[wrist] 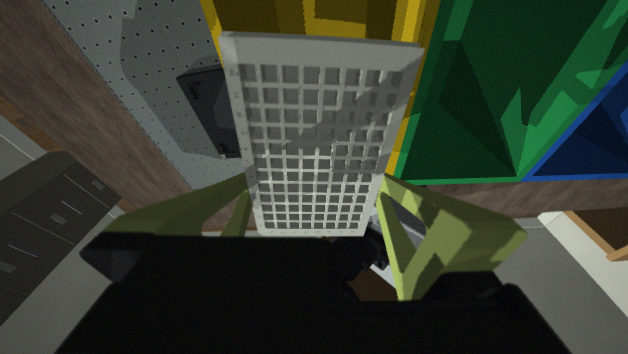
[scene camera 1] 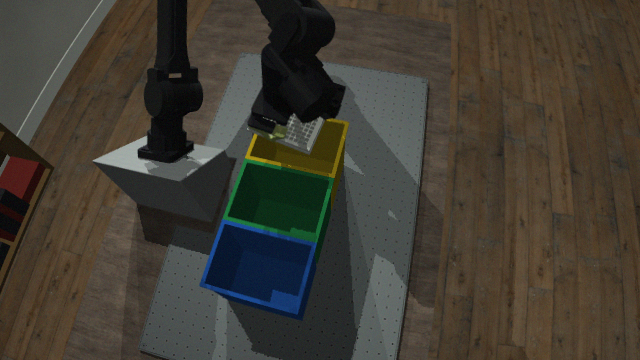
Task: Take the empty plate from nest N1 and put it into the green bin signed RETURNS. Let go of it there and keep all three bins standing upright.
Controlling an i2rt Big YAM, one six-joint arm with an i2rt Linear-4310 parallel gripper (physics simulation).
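Places are measured from the arm's base along level axes (x right, y ahead, z up), in millimetres.
Pixels of known places: gripper, fingertip midpoint: (wrist: 314,177) (scene camera 1: 279,121); arm's base at its link origin: (wrist: 363,236) (scene camera 1: 166,152).
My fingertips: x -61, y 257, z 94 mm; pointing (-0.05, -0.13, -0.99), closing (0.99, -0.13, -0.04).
Ahead of a thing's pixels: the offset from my fingertips to its top centre. "*": to the spot under its first point. Level surfaces: height alone.
The white gridded plate {dz +23, dx +3, dy +17 mm} (scene camera 1: 305,133) (wrist: 320,124) is held by its two long sides between the yellow-green fingers of my gripper (scene camera 1: 286,131) (wrist: 314,177). It hangs tilted above the yellow bin {* dz -40, dx +18, dy +126 mm} (scene camera 1: 341,150) (wrist: 407,17), outside the green bin's opening. Its wells look empty. The green bin {dz -40, dx +140, dy +30 mm} (scene camera 1: 325,207) (wrist: 462,180) stands upright between the yellow bin and the blue bin {dz -40, dx +270, dy +23 mm} (scene camera 1: 252,301) (wrist: 575,177), which also stand upright. No RETURNS sign is readable. A dark nest {dz -206, dx -163, dy -42 mm} (wrist: 205,97) shows partly behind the plate in the wrist view; its label is not readable.
The bins stand close together in a row on the grey perforated board {dz -220 mm} (scene camera 1: 395,125) (wrist: 160,65). A grey slanted pedestal (scene camera 1: 165,187) with a black arm part on it stands left of the bins. A shelf unit with red and black items is at the far left.
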